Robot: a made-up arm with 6 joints.
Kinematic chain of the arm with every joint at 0, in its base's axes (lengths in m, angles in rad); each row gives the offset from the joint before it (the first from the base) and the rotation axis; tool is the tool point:
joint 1: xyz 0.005 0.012 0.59 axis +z
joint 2: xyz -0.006 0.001 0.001 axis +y
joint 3: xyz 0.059 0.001 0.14 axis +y
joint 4: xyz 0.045 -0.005 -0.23 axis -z
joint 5: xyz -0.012 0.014 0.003 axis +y
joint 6: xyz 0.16 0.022 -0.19 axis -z
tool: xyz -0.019 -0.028 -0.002
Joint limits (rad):
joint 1: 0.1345..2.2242
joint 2: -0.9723..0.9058
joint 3: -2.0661..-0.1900
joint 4: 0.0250..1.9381
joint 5: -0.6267..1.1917
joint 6: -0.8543..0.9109
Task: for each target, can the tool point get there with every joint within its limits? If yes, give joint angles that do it. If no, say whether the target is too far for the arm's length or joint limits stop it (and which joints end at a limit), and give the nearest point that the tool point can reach.
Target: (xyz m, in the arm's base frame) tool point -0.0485 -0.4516 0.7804
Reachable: no: joint limits stop it (at a limit: joint 2, joint 3, joint 5, joint 6) | nearest point -0.0340 -0.3256 1.0297 | short by 0.280 m
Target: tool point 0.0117 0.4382 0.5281
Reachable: yes | joints 1.5137 -0.3625 -0.6811 0.8272 0.7507 -0.5948
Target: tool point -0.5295 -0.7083 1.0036
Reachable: no: too far | nearest point -0.1976 -0.2610 1.0298 | short by 0.558 m
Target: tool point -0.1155 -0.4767 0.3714
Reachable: no: joint limits stop it (at a limit: joint 1, joint 2, joint 3, joint 6) | nearest point -0.0401 -0.2195 0.4005 | short by 0.270 m
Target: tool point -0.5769 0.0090 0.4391
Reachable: no: joint limits stop it (at a limit: joint 1, joint 5, joint 6) | nearest point -0.3234 0.2031 0.4391 | short by 0.319 m
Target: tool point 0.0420 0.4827 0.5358
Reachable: yes | joints 1.8358 0.2753 -1.1569 1.3512 -0.2171 0.1806
